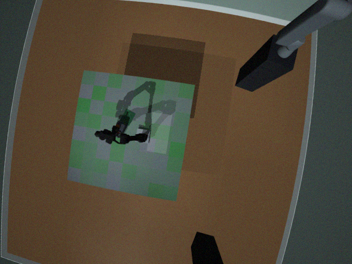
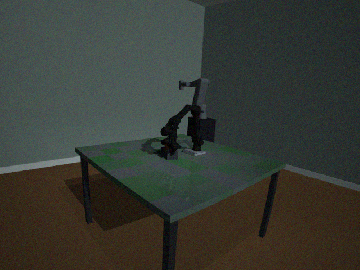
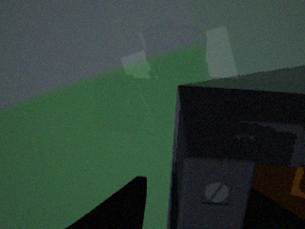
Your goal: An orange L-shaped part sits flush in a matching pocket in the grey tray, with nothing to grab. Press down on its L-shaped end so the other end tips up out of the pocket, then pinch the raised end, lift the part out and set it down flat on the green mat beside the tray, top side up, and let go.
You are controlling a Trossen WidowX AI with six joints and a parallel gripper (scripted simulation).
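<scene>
My gripper tip is now 50 mm to the left of the orange L-shaped part, 20 mm past it and 10 mm below it.
</scene>
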